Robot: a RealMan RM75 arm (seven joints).
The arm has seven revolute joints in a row. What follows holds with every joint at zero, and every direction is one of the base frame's.
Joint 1 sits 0.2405 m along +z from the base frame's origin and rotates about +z.
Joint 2 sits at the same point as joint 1 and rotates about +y.
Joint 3 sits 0.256 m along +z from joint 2 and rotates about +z.
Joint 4 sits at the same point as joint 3 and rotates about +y.
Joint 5 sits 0.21 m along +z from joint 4 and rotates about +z.
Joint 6 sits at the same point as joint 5 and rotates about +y.
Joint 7 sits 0.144 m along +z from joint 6 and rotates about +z.
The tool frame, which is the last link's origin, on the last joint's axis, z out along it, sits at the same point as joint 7; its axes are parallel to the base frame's.
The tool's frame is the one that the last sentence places.
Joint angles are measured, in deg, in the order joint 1, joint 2, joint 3, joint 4, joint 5, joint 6, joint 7. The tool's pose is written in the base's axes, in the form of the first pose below.
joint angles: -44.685 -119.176 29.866 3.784 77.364 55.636 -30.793
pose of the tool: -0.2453, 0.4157, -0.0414, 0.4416, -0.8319, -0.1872, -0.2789
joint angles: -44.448 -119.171 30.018 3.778 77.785 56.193 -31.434
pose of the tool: -0.2455, 0.4138, -0.0421, 0.4367, -0.8331, -0.1887, -0.2821
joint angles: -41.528 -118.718 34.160 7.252 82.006 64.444 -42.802
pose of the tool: -0.2433, 0.3969, -0.0365, 0.3691, -0.8453, -0.1986, -0.3312
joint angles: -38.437 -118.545 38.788 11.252 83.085 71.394 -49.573
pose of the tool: -0.2428, 0.3803, -0.0296, 0.3181, -0.8550, -0.1940, -0.3608
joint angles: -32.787 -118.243 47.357 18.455 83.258 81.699 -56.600
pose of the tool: -0.2430, 0.3484, -0.0204, 0.2374, -0.8758, -0.1688, -0.3848
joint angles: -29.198 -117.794 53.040 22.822 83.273 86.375 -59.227
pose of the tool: -0.2457, 0.3276, -0.0174, 0.1911, -0.8918, -0.1511, -0.3813
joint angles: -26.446 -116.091 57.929 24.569 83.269 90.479 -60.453
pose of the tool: -0.2542, 0.3079, -0.0126, 0.1488, -0.9062, -0.1407, -0.3701
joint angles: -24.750 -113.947 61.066 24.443 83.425 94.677 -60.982
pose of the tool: -0.2635, 0.2909, -0.0051, 0.1114, -0.9150, -0.1364, -0.3630
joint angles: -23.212 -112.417 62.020 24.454 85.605 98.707 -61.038
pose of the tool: -0.2729, 0.2739, 0.0015, 0.0781, -0.9225, -0.1329, -0.3539
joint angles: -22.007 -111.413 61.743 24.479 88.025 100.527 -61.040
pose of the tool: -0.2826, 0.2630, 0.0062, 0.0632, -0.9280, -0.1365, -0.3408
